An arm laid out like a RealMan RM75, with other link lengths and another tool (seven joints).
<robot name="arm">
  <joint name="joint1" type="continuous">
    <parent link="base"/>
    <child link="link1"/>
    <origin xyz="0 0 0.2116" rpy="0 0 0"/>
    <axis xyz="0 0 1"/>
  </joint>
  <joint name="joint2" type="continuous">
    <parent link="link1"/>
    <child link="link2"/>
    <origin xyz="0 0 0" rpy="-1.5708 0 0"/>
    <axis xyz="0 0 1"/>
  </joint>
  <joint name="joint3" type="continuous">
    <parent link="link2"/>
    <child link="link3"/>
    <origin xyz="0 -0.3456 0" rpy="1.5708 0 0"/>
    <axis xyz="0 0 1"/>
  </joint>
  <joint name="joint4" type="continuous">
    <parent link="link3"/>
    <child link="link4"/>
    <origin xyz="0 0 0" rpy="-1.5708 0 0"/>
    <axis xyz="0 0 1"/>
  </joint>
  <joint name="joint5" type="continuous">
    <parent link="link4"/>
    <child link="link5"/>
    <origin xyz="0 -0.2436 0" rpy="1.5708 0 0"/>
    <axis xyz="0 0 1"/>
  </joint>
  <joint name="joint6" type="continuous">
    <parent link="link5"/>
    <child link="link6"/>
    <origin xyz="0 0 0" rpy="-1.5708 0 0"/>
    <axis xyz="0 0 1"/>
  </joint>
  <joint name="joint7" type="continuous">
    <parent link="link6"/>
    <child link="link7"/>
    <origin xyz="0 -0.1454 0" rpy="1.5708 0 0"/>
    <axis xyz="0 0 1"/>
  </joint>
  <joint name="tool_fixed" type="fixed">
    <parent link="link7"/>
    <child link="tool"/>
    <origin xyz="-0.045 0.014 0.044" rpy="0 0.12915 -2.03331"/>
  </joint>
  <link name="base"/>
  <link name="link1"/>
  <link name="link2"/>
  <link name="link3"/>
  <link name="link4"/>
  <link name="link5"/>
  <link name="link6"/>
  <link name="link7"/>
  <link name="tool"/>
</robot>
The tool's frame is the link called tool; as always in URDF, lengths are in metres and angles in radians. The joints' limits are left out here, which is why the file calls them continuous.
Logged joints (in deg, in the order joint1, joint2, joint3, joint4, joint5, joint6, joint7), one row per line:
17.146 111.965 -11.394 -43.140 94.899 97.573 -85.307
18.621 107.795 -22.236 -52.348 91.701 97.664 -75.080
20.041 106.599 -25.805 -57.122 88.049 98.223 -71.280
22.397 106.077 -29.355 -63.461 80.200 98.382 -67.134
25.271 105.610 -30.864 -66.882 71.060 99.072 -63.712
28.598 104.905 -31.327 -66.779 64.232 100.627 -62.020
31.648 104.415 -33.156 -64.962 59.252 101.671 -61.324
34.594 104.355 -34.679 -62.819 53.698 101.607 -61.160
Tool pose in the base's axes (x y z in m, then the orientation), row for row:
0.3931 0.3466 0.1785 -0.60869 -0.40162 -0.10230 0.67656
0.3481 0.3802 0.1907 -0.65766 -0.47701 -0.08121 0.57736
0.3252 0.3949 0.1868 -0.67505 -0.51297 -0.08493 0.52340
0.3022 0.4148 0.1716 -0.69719 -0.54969 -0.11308 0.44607
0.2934 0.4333 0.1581 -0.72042 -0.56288 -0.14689 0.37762
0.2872 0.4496 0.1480 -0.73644 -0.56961 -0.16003 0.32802
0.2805 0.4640 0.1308 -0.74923 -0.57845 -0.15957 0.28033
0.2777 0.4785 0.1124 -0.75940 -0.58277 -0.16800 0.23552
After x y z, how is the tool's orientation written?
As a quaternion, x y z w.
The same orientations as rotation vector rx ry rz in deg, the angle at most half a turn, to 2 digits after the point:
-78.40 -51.73 -13.18
-88.18 -63.95 -10.89
-92.60 -70.36 -11.65
-98.94 -78.01 -16.05
-105.52 -82.45 -21.52
-110.47 -85.44 -24.00
-115.08 -88.85 -24.51
-119.36 -91.60 -26.41

